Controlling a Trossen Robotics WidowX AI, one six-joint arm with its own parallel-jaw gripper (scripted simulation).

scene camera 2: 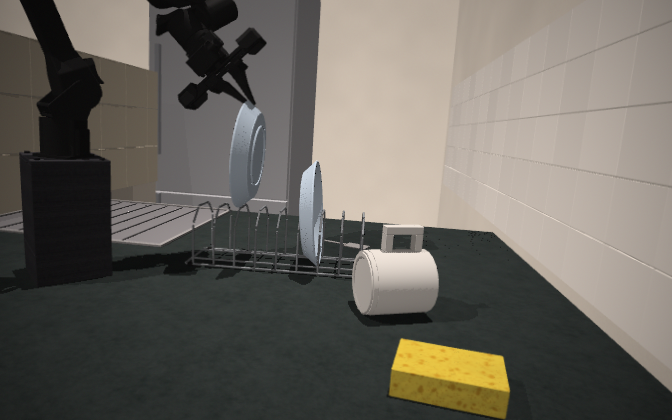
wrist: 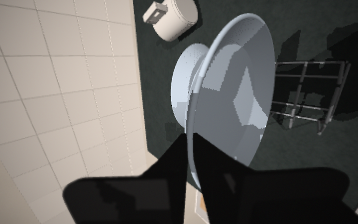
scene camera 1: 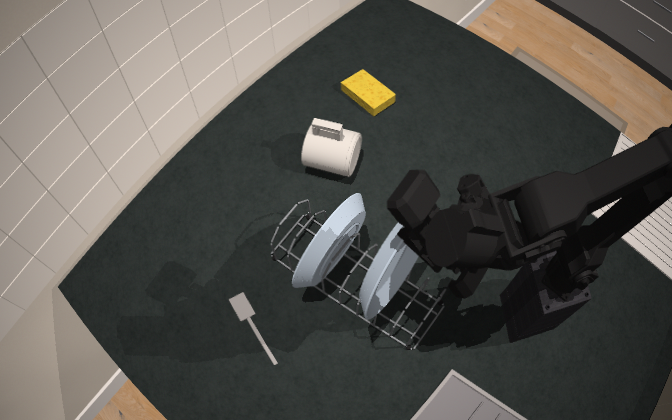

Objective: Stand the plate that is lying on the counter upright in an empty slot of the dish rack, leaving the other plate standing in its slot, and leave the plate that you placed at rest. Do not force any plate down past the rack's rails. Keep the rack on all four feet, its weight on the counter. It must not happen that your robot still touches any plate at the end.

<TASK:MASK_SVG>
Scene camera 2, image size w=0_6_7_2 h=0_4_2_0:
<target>my gripper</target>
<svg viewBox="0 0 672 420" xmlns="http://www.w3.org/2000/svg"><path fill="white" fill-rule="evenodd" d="M254 28L248 28L235 40L238 47L231 54L223 48L223 41L212 30L199 30L187 40L184 50L186 56L190 59L186 64L198 76L204 79L199 84L190 83L178 94L178 100L184 108L198 109L208 99L208 93L206 92L208 90L217 94L224 92L244 103L247 99L229 82L223 80L222 77L227 72L234 78L248 100L253 105L256 104L245 73L248 66L242 60L247 52L249 55L256 55L266 45L266 41Z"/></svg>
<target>pale blue plate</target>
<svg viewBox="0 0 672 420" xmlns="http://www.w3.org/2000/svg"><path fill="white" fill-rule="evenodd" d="M249 100L243 103L237 116L230 152L229 188L232 203L236 208L243 206L256 196L265 160L265 118Z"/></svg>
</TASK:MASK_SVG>
